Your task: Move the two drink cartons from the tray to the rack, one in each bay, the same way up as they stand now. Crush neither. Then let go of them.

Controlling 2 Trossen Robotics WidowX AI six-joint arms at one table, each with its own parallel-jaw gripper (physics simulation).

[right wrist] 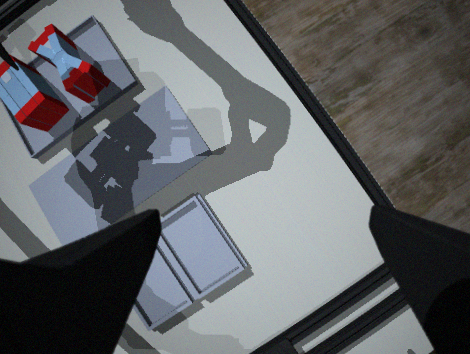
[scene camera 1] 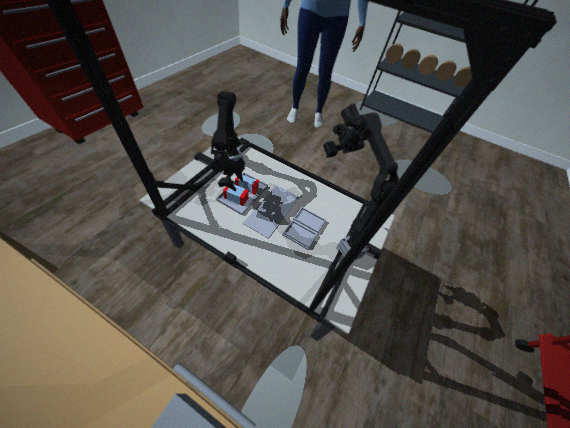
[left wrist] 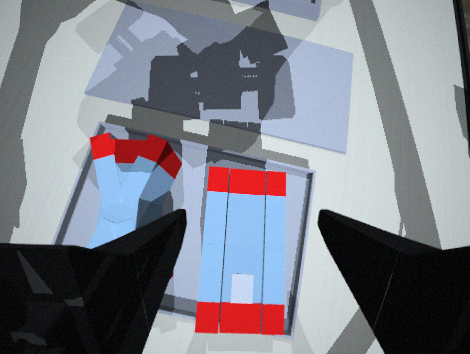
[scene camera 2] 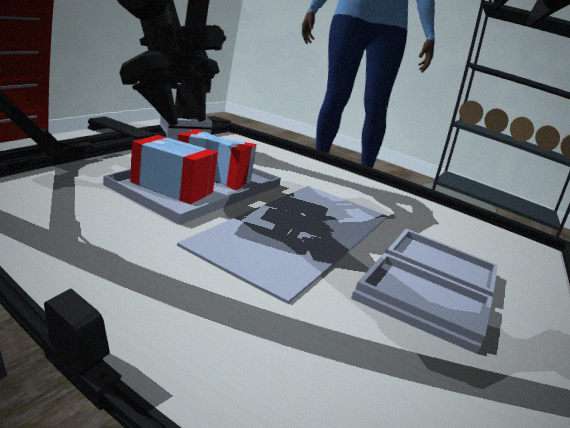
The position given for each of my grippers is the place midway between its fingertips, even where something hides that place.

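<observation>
A flat grey mat [scene camera 2: 282, 247] [scene camera 1: 268, 215] [right wrist: 154, 143] [left wrist: 190, 65] is here in the scene. I also see a grey tray [scene camera 2: 180, 212] [right wrist: 93, 45] [left wrist: 189, 190]. My left gripper [scene camera 2: 189, 123] [left wrist: 252, 216] is open and holds nothing, and my right gripper [right wrist: 264, 218] is open and holds nothing as well.
</observation>
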